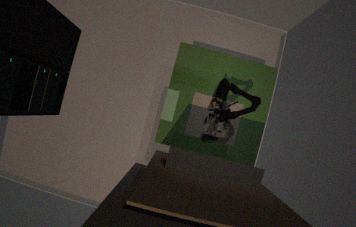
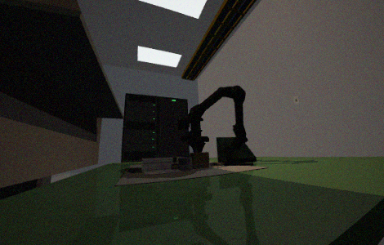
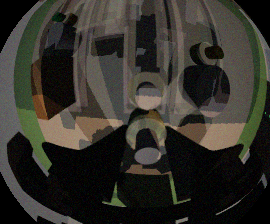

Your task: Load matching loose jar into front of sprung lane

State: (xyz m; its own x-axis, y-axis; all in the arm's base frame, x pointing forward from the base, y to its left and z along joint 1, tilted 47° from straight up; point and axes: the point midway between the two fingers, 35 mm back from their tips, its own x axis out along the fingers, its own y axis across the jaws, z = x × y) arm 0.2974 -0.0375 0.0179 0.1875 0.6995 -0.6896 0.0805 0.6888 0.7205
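Right now my gripper tip is 9 cm short of the tan mat, 5 cm above it and 3 cm to the left of it. Also, from my gripper tip: lane rack 18 cm ahead, 3 cm below, 1 cm to the left.
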